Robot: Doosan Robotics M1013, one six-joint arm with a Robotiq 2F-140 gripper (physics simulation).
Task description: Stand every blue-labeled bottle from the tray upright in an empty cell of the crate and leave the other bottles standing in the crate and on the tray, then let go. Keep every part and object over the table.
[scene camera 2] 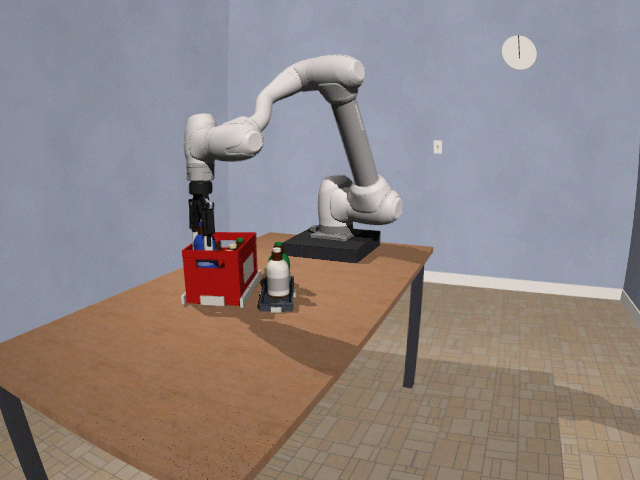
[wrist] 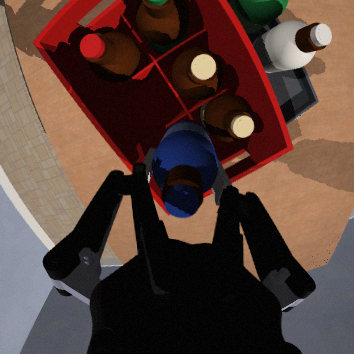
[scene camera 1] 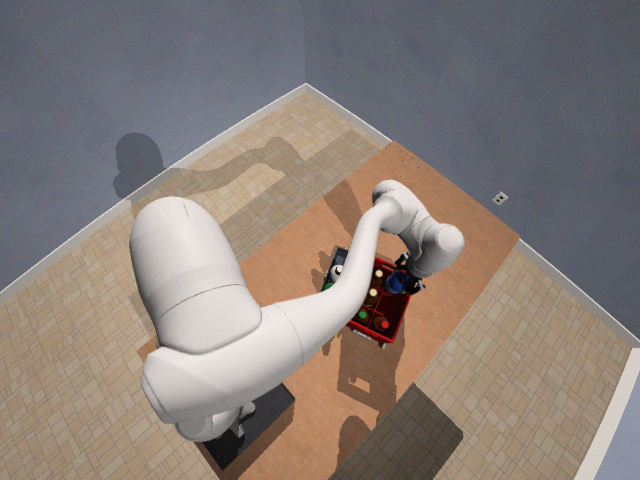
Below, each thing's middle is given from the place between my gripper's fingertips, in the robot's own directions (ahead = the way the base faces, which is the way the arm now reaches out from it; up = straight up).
Right now my hand is 20 mm below the blue-labeled bottle (wrist: 184, 165) and 10 mm past it. The rest, counted from my hand: red-capped bottle (wrist: 112, 55): 160 mm behind, 80 mm to the right, 70 mm below; then white bottle (scene camera 2: 277, 270): 190 mm to the left, 150 mm behind, 70 mm below.
